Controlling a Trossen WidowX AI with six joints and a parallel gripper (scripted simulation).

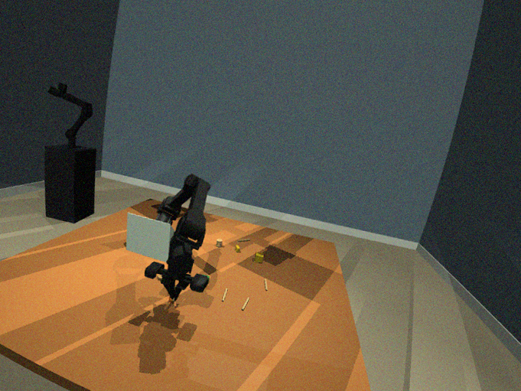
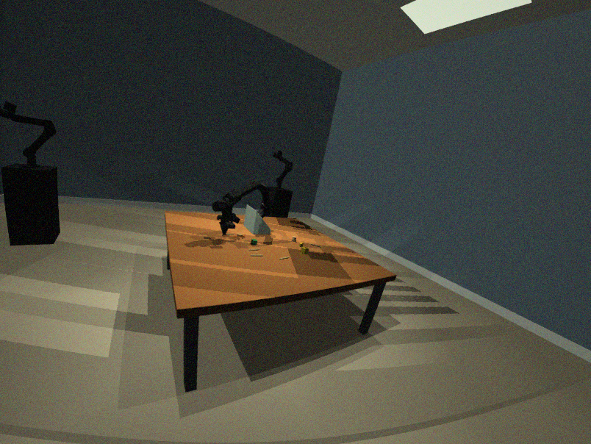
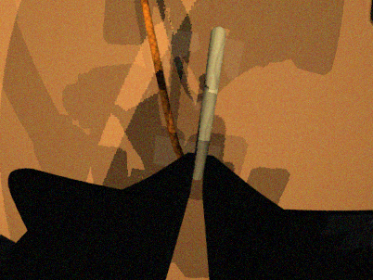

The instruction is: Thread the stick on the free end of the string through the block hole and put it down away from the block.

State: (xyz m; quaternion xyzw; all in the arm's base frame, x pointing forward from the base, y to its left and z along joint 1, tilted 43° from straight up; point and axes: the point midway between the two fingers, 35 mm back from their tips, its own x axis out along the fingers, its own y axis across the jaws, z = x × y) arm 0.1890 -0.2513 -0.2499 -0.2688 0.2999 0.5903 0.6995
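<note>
Right now the green block is 190 mm to the left of my gripper tip, 60 mm ahead of it and 40 mm below it. Round my gripper tip: yellow cube (460 mm to the left, 260 mm ahead, 30 mm below); round wooden button (170 mm to the left, 100 mm behind, 40 mm below); thin pale stick (10 mm to the left).
</note>
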